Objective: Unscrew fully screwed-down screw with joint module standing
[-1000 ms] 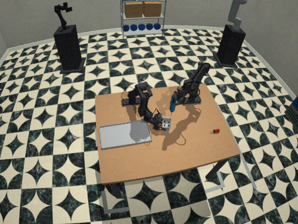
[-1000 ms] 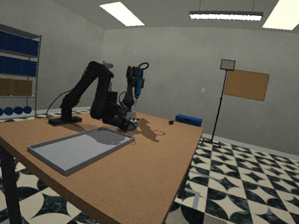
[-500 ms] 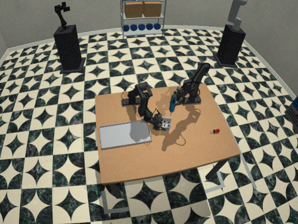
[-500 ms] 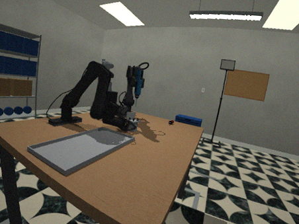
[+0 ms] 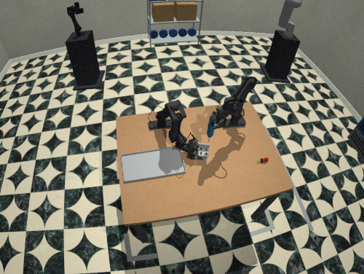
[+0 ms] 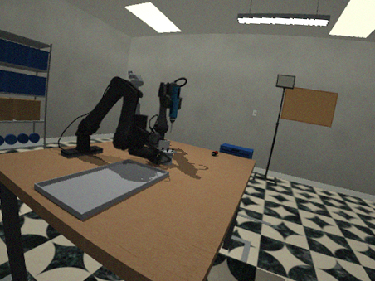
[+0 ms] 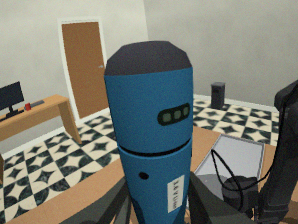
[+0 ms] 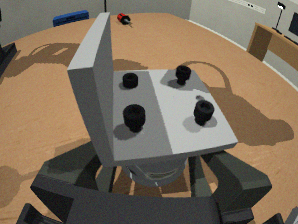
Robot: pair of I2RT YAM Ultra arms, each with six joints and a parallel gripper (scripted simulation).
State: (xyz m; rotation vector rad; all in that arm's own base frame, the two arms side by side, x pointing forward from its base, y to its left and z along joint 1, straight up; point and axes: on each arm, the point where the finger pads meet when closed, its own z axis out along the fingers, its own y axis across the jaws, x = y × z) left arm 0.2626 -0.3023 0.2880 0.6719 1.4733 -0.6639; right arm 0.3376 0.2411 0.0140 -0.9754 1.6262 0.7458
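The screw lies 4 cm above my right hand, 2 cm to the left of it and 1 cm behind it. Round my right hand: red-handled screwdriver: 45 cm to the left, 6 cm ahead, 1 cm below; grey l-shaped bracket: 5 cm above; grey tray: 35 cm to the right, 4 cm ahead, 2 cm below.
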